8 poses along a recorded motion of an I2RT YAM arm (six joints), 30 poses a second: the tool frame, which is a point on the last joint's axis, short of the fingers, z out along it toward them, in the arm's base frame.
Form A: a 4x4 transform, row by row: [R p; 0 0 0 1], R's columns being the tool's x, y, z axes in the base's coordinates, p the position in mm. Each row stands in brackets.
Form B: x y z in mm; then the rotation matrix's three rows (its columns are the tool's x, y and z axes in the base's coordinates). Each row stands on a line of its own. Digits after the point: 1 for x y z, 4 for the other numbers.
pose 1, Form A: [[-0.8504, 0.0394, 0.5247, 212.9], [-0.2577, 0.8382, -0.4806, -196.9], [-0.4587, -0.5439, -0.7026, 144.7], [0, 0, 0, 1]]
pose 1, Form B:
212.9, -196.9, 144.7
-0.8504, 0.0394, 0.5247
-0.2577, 0.8382, -0.4806
-0.4587, -0.5439, -0.7026

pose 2, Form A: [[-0.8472, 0.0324, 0.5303, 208.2], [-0.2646, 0.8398, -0.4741, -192.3], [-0.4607, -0.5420, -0.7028, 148.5], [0, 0, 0, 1]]
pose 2, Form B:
208.2, -192.3, 148.5
-0.8472, 0.0324, 0.5303
-0.2646, 0.8398, -0.4741
-0.4607, -0.5420, -0.7028

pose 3, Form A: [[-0.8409, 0.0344, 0.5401, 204.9], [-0.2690, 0.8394, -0.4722, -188.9], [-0.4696, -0.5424, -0.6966, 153.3], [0, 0, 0, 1]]
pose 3, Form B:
204.9, -188.9, 153.3
-0.8409, 0.0344, 0.5401
-0.2690, 0.8394, -0.4722
-0.4696, -0.5424, -0.6966

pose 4, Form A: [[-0.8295, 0.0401, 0.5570, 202.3], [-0.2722, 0.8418, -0.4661, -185.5], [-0.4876, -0.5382, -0.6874, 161.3], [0, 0, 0, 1]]
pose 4, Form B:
202.3, -185.5, 161.3
-0.8295, 0.0401, 0.5570
-0.2722, 0.8418, -0.4661
-0.4876, -0.5382, -0.6874

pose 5, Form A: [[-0.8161, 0.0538, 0.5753, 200.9], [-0.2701, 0.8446, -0.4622, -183.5], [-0.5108, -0.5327, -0.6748, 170.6], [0, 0, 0, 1]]
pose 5, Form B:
200.9, -183.5, 170.6
-0.8161, 0.0538, 0.5753
-0.2701, 0.8446, -0.4622
-0.5108, -0.5327, -0.6748

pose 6, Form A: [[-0.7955, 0.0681, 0.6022, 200.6], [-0.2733, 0.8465, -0.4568, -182.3], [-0.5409, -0.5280, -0.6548, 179.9], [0, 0, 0, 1]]
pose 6, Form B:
200.6, -182.3, 179.9
-0.7955, 0.0681, 0.6022
-0.2733, 0.8465, -0.4568
-0.5409, -0.5280, -0.6548

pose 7, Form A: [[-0.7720, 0.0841, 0.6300, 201.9], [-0.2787, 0.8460, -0.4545, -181.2], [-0.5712, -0.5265, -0.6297, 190.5], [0, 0, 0, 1]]
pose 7, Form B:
201.9, -181.2, 190.5
-0.7720, 0.0841, 0.6300
-0.2787, 0.8460, -0.4545
-0.5712, -0.5265, -0.6297

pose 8, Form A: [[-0.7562, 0.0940, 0.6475, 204.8], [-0.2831, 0.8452, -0.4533, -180.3], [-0.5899, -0.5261, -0.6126, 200.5], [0, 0, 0, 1]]
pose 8, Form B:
204.8, -180.3, 200.5
-0.7562, 0.0940, 0.6475
-0.2831, 0.8452, -0.4533
-0.5899, -0.5261, -0.6126

